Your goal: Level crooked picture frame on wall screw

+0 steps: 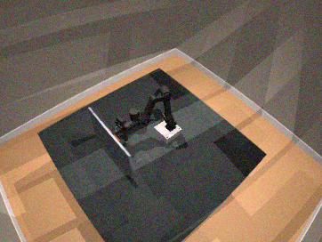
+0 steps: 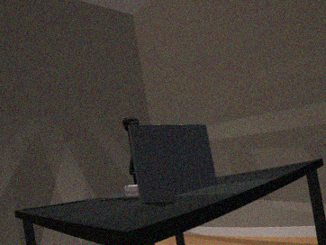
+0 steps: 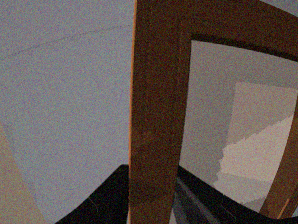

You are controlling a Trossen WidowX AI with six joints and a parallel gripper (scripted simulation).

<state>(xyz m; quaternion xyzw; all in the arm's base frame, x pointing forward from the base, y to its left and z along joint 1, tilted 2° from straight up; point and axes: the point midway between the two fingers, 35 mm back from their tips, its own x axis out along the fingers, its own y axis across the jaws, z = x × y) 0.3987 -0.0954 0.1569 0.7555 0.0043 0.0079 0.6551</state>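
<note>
Right now the brown wooden picture frame is 5 cm below my gripper tip, 1 cm to the left of it and 1 cm ahead of it. The rest, counted from my gripper tip: wall panel 6 cm below, 2 cm ahead, 1 cm to the left.
</note>
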